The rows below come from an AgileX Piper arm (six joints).
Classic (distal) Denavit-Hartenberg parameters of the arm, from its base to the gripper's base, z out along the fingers. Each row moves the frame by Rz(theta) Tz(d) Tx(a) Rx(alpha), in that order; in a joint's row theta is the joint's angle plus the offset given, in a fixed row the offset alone. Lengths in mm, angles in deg.
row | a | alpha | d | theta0
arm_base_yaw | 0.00 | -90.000 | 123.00 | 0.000
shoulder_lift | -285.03 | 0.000 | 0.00 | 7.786
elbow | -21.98 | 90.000 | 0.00 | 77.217
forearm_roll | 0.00 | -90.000 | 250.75 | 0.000
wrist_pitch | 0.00 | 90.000 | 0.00 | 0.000
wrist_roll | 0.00 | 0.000 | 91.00 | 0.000
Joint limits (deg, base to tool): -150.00..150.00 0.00..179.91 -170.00..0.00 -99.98..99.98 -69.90..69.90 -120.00..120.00
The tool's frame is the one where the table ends.
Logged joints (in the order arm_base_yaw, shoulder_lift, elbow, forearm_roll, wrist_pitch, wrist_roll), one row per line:
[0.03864 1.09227 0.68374 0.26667 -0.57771 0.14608]
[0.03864 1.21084 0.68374 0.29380 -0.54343 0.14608]
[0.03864 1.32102 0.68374 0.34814 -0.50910 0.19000]
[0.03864 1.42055 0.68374 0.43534 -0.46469 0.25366]
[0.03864 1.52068 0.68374 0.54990 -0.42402 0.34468]
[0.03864 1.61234 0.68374 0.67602 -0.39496 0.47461]
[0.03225 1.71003 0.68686 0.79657 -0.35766 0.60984]
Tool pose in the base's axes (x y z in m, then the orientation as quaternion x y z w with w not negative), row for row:
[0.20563 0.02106 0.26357 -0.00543 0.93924 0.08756 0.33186]
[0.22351 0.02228 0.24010 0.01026 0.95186 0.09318 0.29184]
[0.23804 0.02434 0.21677 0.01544 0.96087 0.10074 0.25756]
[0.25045 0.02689 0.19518 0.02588 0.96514 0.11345 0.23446]
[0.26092 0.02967 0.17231 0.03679 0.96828 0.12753 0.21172]
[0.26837 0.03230 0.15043 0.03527 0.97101 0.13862 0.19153]
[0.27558 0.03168 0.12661 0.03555 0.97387 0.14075 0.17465]
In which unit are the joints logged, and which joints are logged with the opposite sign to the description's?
The joints are logged in radians. Opposite sign: elbow, wrist_pitch, wrist_roll.
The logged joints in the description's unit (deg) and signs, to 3 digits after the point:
[2.214 62.582 -39.175 15.279 33.100 -8.370]
[2.214 69.376 -39.175 16.834 31.136 -8.370]
[2.214 75.689 -39.175 19.947 29.169 -10.886]
[2.214 81.392 -39.175 24.943 26.625 -14.534]
[2.214 87.129 -39.175 31.507 24.295 -19.749]
[2.214 92.380 -39.175 38.733 22.630 -27.193]
[1.848 97.978 -39.354 45.640 20.492 -34.941]

